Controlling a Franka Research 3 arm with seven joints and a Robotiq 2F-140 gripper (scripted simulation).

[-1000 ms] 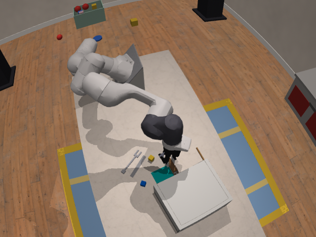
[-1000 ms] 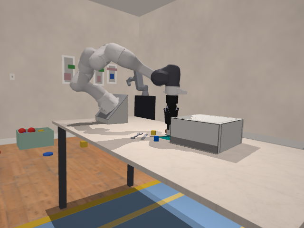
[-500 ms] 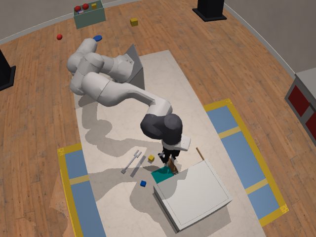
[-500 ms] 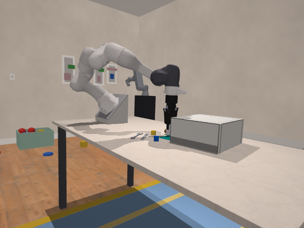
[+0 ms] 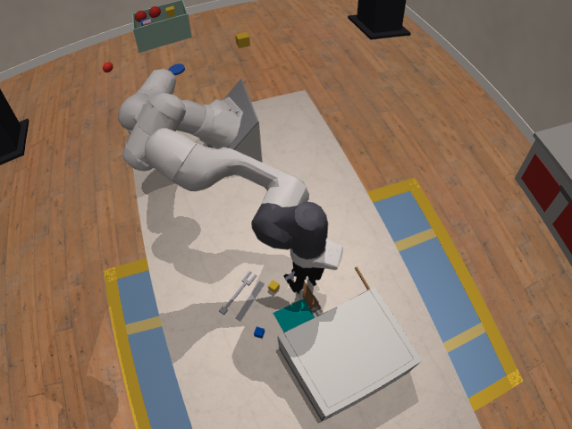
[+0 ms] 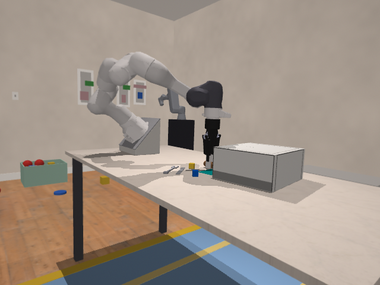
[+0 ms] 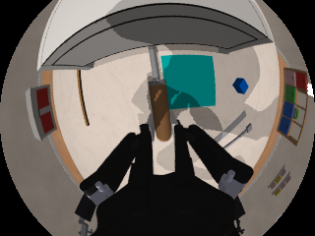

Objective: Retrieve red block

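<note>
Now: hand 80 mm to the left of the yellow cube, 50 mm past it and 20 mm above it. Round my hand: long hooked tool: 160 mm ahead, 20 mm to the right, 20 mm below; then flat grey bar: 170 mm to the right, 30 mm below, 30 mm behind; then teal square: 80 mm ahead, 60 mm to the right, 40 mm below.
</note>
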